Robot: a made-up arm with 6 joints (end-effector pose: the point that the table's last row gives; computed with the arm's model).
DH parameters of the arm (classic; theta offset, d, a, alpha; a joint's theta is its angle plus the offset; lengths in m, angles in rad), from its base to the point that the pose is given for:
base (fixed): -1.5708 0.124 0 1.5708
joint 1: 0 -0.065 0.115 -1.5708
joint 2: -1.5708 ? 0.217 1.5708
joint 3: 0 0.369 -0.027 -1.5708
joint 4: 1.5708 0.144 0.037 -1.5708
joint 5: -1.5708 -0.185 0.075 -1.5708
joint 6: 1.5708 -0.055 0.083 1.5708
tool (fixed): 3.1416 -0.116 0 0
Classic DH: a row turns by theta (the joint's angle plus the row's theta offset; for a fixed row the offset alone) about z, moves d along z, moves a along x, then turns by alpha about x.
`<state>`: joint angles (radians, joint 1 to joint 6).
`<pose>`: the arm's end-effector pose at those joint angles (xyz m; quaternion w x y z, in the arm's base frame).
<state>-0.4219 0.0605 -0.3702 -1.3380 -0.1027 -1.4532</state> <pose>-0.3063 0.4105 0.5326 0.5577 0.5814 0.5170 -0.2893</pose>
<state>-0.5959 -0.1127 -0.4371 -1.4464 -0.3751 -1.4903</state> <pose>-0.1328 0.3748 0.6300 0.3814 0.6197 0.5825 -0.3623</pose>
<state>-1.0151 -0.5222 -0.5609 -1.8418 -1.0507 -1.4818</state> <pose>0.2789 0.0825 0.6536 0.1688 -0.5546 -0.7287 0.3646</pose>
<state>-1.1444 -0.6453 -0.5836 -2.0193 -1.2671 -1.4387</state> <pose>0.3700 -0.0190 0.5780 0.3422 -0.4823 -0.7504 0.2953</pose>
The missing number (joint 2, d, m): -0.053
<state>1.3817 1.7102 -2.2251 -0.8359 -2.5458 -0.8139</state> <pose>-0.4880 -0.3322 0.3905 0.7141 -0.6462 -0.0436 -0.2656</pose>
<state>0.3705 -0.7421 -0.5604 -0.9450 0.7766 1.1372</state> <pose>0.1674 0.4406 0.0241 0.1884 -0.1126 -0.8569 -0.4665</pose>
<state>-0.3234 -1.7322 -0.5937 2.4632 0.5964 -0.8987</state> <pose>0.2647 -0.1440 0.3990 0.7384 0.0146 0.5695 0.3607</pose>
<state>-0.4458 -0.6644 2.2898 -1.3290 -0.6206 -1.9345</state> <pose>0.4153 0.5239 0.0514 0.6434 0.2934 -0.6835 0.1810</pose>
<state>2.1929 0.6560 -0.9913 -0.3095 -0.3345 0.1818</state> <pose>-0.5159 -0.1479 0.2367 0.4586 -0.7172 -0.1730 0.4954</pose>
